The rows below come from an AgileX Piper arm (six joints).
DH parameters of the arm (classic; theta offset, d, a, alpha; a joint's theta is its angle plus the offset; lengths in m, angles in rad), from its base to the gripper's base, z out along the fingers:
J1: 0 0.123 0 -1.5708
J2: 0.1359 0 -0.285 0
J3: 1.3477 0 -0.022 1.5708
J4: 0 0.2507 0 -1.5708
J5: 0 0 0 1.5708
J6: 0 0.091 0 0
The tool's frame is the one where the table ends.
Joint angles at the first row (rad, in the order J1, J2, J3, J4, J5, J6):
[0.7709, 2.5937, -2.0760, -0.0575, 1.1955, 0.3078]
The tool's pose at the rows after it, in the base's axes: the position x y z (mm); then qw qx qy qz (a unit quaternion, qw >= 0):
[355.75 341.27 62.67 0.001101 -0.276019 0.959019 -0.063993]
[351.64 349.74 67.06 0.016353 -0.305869 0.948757 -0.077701]
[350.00 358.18 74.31 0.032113 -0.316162 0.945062 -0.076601]
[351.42 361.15 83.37 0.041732 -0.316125 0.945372 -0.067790]
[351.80 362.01 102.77 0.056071 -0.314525 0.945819 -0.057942]
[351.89 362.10 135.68 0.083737 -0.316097 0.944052 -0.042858]
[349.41 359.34 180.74 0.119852 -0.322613 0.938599 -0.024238]
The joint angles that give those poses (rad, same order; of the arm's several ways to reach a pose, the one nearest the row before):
[0.7855, 2.5937, -2.0779, -0.1211, 1.2049, 0.2719]
[0.8105, 2.5947, -2.0967, -0.1628, 1.2104, 0.2481]
[0.8269, 2.5948, -2.1266, -0.1766, 1.2129, 0.2451]
[0.8277, 2.5854, -2.1450, -0.1699, 1.2148, 0.2414]
[0.8277, 2.5472, -2.1459, -0.1661, 1.2190, 0.2400]
[0.8277, 2.4820, -2.1458, -0.1661, 1.2201, 0.2307]
[0.8277, 2.3923, -2.1459, -0.1661, 1.2263, 0.2072]

